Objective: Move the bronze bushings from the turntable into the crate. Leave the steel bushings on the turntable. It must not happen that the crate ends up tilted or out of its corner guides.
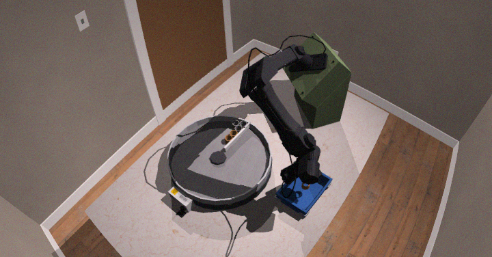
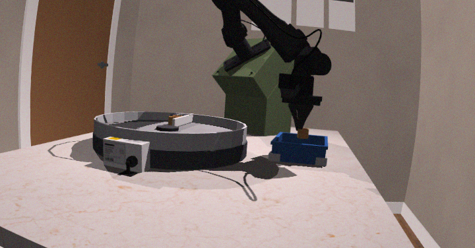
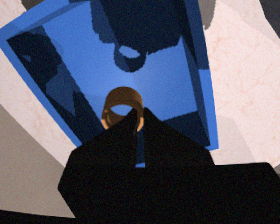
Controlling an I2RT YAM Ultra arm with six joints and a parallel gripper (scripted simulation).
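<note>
My hand is 5 cm above the blue crate, 1 cm to the right of it and 1 cm short of it. The rest, counted from my hand: grey turntable: 35 cm to the right, 3 cm below, 3 cm behind.
</note>
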